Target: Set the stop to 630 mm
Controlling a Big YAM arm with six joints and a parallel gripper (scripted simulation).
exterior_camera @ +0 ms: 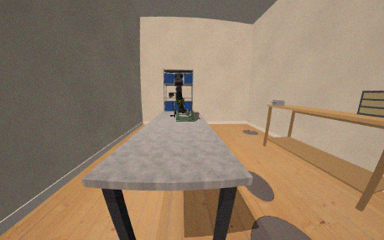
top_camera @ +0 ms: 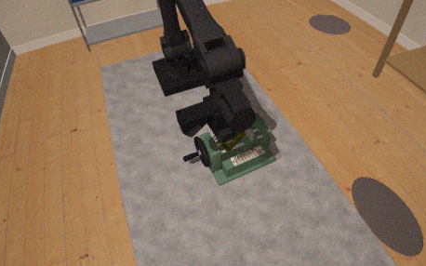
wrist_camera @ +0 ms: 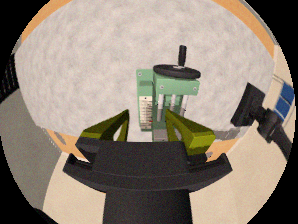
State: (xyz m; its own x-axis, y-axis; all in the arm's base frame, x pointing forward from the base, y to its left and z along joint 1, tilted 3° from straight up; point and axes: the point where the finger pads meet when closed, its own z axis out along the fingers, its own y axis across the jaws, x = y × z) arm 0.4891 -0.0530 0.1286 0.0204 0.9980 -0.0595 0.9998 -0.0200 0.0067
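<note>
Right now the black handwheel is 70 mm behind my hand, 60 mm to the right of it and 110 mm below it. Round my hand: grey stop block 40 mm behind, 100 mm to the left, 70 mm below.
</note>
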